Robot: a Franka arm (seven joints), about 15 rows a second.
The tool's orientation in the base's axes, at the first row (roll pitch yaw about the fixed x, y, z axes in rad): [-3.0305 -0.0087 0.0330]
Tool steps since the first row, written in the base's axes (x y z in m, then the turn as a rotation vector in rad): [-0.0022 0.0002 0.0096 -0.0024 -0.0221 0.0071]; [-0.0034 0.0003 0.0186 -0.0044 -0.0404 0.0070]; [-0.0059 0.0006 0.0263 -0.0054 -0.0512 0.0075]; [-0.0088 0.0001 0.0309 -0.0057 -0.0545 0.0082]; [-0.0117 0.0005 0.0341 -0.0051 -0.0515 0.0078]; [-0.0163 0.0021 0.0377 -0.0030 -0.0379 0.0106]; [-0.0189 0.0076 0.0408 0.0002 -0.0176 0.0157]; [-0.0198 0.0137 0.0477 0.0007 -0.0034 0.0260]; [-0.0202 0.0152 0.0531 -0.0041 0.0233 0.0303]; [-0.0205 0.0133 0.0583 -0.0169 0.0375 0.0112]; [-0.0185 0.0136 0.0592 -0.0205 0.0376 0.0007]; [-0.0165 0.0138 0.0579 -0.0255 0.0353 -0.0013]
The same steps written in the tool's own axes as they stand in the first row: [-0.0021 -0.0013 -0.0095 -0.0031 0.0211 -0.0095]; [-0.0032 -0.0025 -0.0185 -0.0057 0.0392 -0.0115]; [-0.0056 -0.0037 -0.0261 -0.0070 0.0498 -0.0132]; [-0.0085 -0.0038 -0.0307 -0.0074 0.0530 -0.0142]; [-0.0114 -0.0047 -0.0339 -0.0067 0.0501 -0.0135]; [-0.0159 -0.0068 -0.0373 -0.0042 0.0364 -0.0148]; [-0.0183 -0.0127 -0.0398 -0.0002 0.0157 -0.0176]; [-0.0189 -0.0196 -0.0460 0.0008 0.0005 -0.0262]; [-0.0192 -0.0217 -0.0512 -0.0031 -0.0266 -0.0275]; [-0.0195 -0.0204 -0.0566 -0.0156 -0.0391 -0.0070]; [-0.0175 -0.0207 -0.0574 -0.0192 -0.0381 0.0034]; [-0.0155 -0.0207 -0.0561 -0.0243 -0.0358 0.0051]
